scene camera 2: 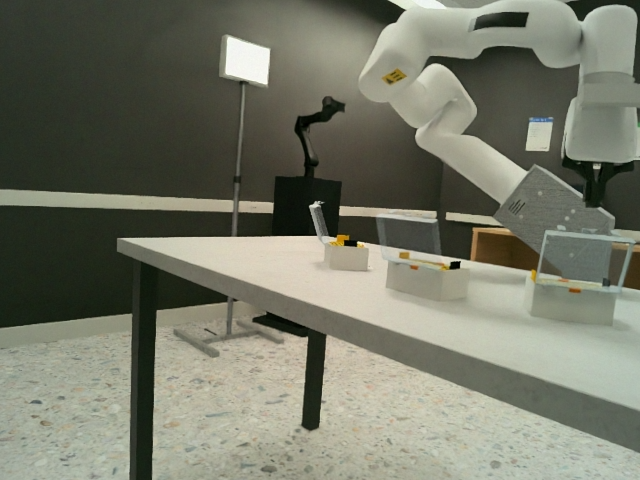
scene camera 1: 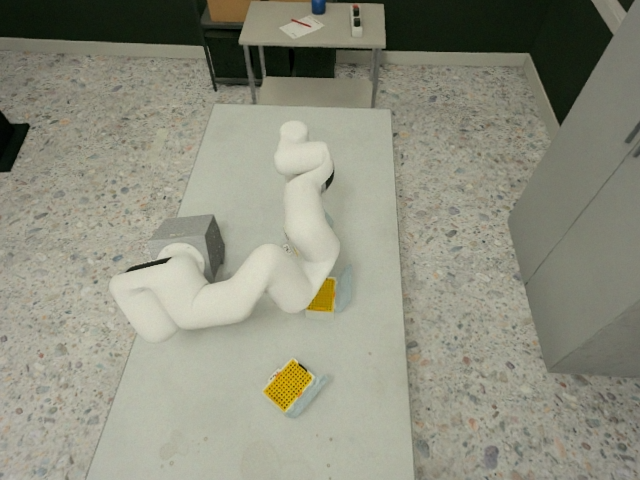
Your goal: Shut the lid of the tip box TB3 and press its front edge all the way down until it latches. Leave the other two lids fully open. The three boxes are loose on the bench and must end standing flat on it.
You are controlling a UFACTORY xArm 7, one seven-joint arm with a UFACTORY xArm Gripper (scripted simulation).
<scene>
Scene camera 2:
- gripper: 592, 207
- tip box: 336, 257
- tip box: 406, 242
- clear lid: 586, 261
</scene>
